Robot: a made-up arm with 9 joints.
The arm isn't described. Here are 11 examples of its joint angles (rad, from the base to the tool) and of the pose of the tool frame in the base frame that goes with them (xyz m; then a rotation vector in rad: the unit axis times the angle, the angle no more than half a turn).
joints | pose
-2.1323 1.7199 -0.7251 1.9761 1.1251 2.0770 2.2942 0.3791 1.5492 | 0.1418 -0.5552 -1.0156 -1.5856 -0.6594 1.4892
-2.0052 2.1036 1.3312 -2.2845 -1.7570 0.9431 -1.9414 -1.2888 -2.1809 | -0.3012 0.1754 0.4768 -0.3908 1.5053 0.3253
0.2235 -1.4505 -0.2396 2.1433 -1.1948 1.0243 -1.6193 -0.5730 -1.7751 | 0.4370 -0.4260 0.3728 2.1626 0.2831 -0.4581
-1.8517 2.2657 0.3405 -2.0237 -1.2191 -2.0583 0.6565 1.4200 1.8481 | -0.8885 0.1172 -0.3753 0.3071 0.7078 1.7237
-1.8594 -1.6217 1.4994 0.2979 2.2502 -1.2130 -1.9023 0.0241 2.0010 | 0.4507 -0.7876 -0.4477 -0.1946 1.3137 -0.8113
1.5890 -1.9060 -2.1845 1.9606 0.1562 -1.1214 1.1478 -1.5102 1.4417 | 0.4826 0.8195 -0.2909 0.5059 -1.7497 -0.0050
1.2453 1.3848 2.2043 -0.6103 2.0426 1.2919 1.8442 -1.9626 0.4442 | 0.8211 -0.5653 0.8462 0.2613 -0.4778 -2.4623
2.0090 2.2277 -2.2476 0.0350 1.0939 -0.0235 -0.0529 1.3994 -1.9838 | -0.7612 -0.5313 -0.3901 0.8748 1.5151 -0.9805
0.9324 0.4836 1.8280 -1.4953 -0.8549 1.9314 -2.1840 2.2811 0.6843 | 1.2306 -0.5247 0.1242 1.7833 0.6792 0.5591
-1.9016 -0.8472 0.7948 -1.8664 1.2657 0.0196 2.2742 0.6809 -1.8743 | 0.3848 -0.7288 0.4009 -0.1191 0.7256 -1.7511
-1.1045 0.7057 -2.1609 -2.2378 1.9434 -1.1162 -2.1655 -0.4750 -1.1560 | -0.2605 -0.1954 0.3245 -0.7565 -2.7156 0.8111
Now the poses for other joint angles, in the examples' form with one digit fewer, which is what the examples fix.
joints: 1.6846 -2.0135 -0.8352 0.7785 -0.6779 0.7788 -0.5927 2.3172 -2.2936
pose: 0.919 1.067 0.451 -2.945 -0.317 -0.805
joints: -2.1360 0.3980 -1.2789 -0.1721 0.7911 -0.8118 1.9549 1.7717 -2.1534
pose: 0.372 -0.043 0.631 -2.005 -0.176 -1.408
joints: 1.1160 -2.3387 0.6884 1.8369 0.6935 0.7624 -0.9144 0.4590 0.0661
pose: 0.378 0.607 1.236 1.688 0.611 0.428
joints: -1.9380 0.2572 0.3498 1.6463 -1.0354 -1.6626 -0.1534 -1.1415 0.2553
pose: -0.023 -0.399 -0.980 -1.513 -0.655 0.427
